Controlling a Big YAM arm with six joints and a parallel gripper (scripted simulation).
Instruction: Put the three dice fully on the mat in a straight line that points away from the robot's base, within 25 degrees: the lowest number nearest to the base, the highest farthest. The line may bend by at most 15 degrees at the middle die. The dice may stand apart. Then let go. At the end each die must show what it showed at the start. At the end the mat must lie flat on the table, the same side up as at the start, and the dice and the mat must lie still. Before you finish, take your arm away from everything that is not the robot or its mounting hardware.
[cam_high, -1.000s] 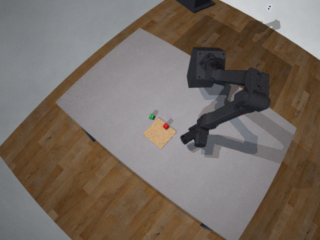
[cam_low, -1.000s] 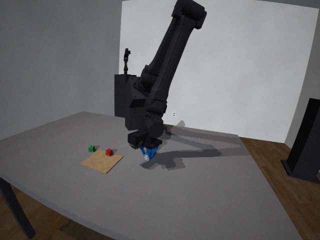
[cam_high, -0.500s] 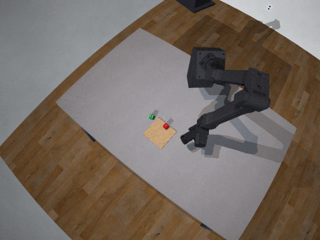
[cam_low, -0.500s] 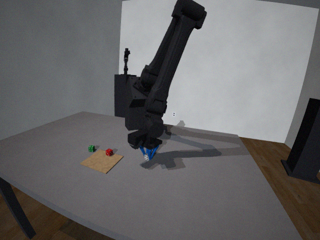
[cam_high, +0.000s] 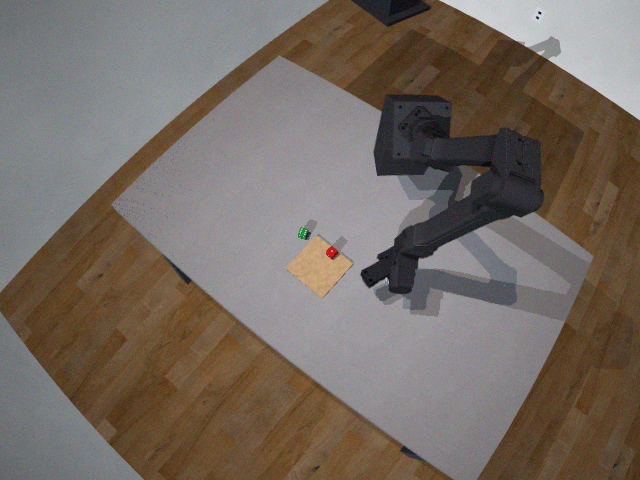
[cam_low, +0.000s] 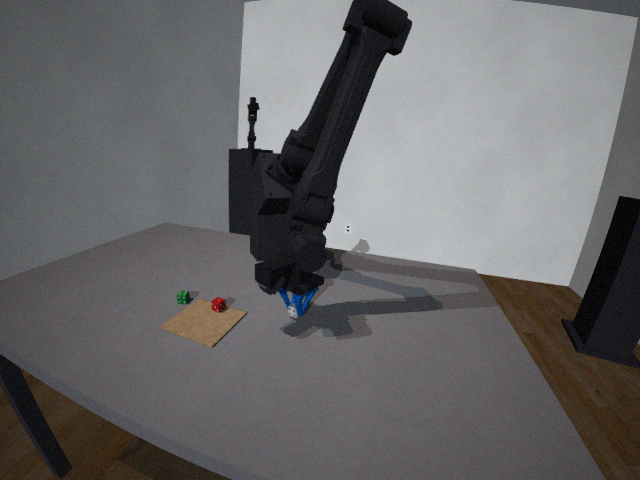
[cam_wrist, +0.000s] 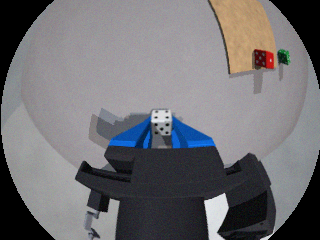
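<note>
The tan mat lies 140 mm ahead of my hand, 150 mm to the right of it and 20 mm below it. From my hand the other things lie so: red die: 90 mm ahead, 160 mm to the right; green die: 120 mm ahead, 260 mm to the right, 10 mm below; white die: right at my hand.
</note>
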